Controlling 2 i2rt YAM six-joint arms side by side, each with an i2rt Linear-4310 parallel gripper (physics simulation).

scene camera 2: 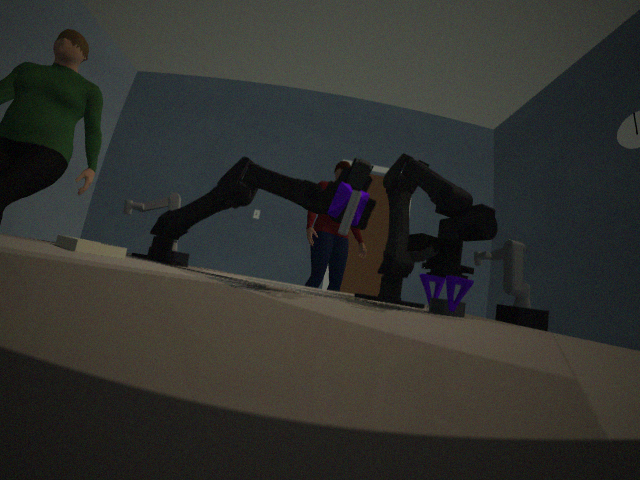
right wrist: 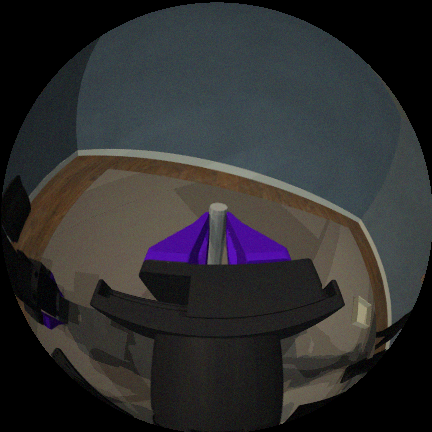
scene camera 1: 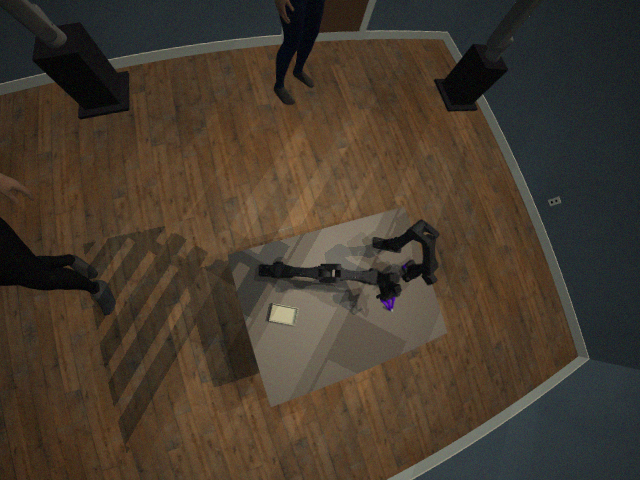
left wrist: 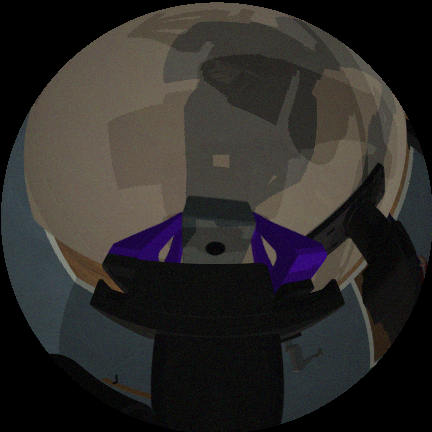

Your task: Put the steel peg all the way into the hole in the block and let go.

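The grey block stands on the table with a round dark hole in its upper face. My left gripper is shut on the block, one purple finger on each side. The steel peg is a plain grey cylinder, tilted and held in the air. My right gripper is shut on the peg, well above the table and apart from the block. In scene camera 1 the block is hidden by the arms.
A shallow pale tray lies on the grey table, at its left in scene camera 1. The two arms reach close past each other near the right end of the table. People stand on the floor around it.
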